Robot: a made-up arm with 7 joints. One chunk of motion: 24 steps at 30 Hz.
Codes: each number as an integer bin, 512 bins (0 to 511) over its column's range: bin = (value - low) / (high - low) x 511, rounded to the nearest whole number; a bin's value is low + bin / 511 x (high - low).
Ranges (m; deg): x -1.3..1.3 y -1.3..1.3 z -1.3..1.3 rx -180..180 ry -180..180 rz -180..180
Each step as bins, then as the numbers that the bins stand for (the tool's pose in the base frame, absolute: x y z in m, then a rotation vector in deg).
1 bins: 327 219 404 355 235 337
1 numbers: 0.3638 -0.1857 0.7556 70.10 -14.44 57.42
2 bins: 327 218 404 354 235 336
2 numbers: 0.3638 -0.1908 0.7556 69.39 -14.44 56.71
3 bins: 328 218 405 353 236 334
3 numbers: 0.3689 -0.1908 0.7607 68.69 -13.74 55.30
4 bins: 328 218 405 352 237 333
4 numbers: 0.3689 -0.1908 0.7607 67.98 -13.03 54.60
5 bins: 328 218 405 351 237 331
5 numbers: 0.3689 -0.1908 0.7607 67.28 -13.03 53.19
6 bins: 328 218 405 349 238 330
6 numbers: 0.3689 -0.1908 0.7607 65.87 -12.33 52.49
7 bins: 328 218 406 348 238 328
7 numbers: 0.3689 -0.1908 0.7658 65.17 -12.33 51.08
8 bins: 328 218 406 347 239 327
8 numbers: 0.3689 -0.1908 0.7658 64.46 -11.62 50.37
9 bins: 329 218 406 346 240 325
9 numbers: 0.3740 -0.1908 0.7658 63.76 -10.92 48.96
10 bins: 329 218 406 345 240 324
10 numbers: 0.3740 -0.1908 0.7658 63.05 -10.92 48.26
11 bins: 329 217 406 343 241 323
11 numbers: 0.3740 -0.1959 0.7658 61.64 -10.22 47.55
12 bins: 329 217 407 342 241 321
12 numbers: 0.3740 -0.1959 0.7708 60.94 -10.22 46.14
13 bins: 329 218 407 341 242 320
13 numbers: 0.3740 -0.1908 0.7708 60.23 -9.51 45.44
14 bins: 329 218 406 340 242 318
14 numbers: 0.3740 -0.1908 0.7658 59.53 -9.51 44.03
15 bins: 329 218 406 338 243 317
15 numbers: 0.3740 -0.1908 0.7658 58.12 -8.81 43.33
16 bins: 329 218 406 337 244 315
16 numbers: 0.3740 -0.1908 0.7658 57.42 -8.10 41.92
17 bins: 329 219 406 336 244 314
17 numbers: 0.3740 -0.1857 0.7658 56.71 -8.10 41.21
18 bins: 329 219 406 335 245 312
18 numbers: 0.3740 -0.1857 0.7658 56.01 -7.40 39.80
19 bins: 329 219 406 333 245 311
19 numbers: 0.3740 -0.1857 0.7658 54.60 -7.40 39.10
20 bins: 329 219 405 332 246 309
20 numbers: 0.3740 -0.1857 0.7607 53.89 -6.69 37.69
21 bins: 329 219 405 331 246 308
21 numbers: 0.3740 -0.1857 0.7607 53.19 -6.69 36.99
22 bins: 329 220 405 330 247 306
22 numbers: 0.3740 -0.1806 0.7607 52.49 -5.99 35.58
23 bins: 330 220 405 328 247 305
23 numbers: 0.3791 -0.1806 0.7607 51.08 -5.99 34.87
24 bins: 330 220 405 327 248 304
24 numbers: 0.3791 -0.1806 0.7607 50.37 -5.28 34.17
